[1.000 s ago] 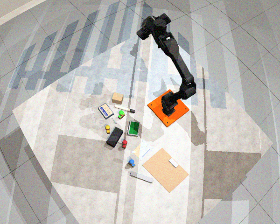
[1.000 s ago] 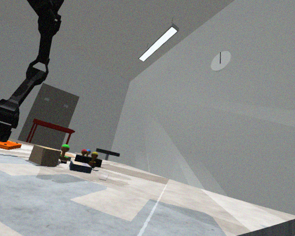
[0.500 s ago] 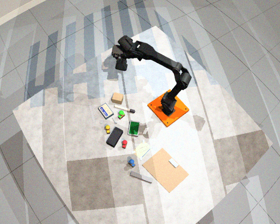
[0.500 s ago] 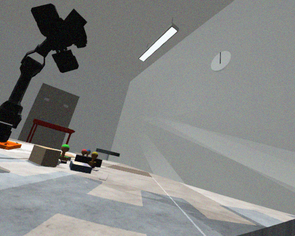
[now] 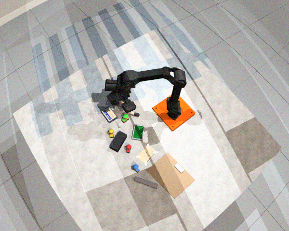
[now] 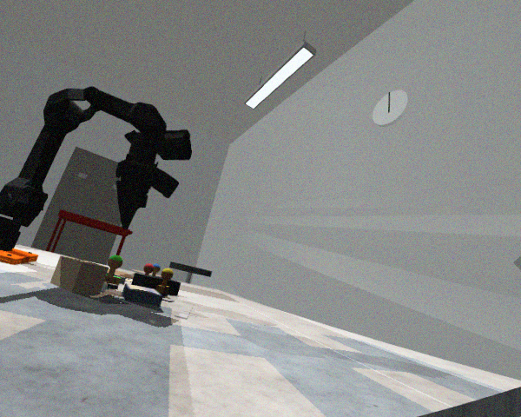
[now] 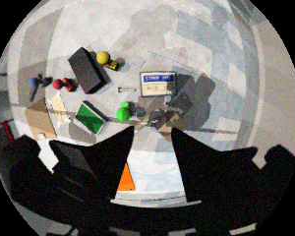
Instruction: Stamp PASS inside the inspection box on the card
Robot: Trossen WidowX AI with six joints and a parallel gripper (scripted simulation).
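The green-knobbed stamp is 10 mm ahead of my gripper tip, 50 mm to the left of it and 110 mm below it. Round my gripper tip: cardboard box 50 mm behind, 50 mm to the right, 100 mm below; then marker 40 mm behind, 40 mm to the left, 120 mm below; then dark tin 60 mm ahead, 40 mm to the right, 110 mm below.
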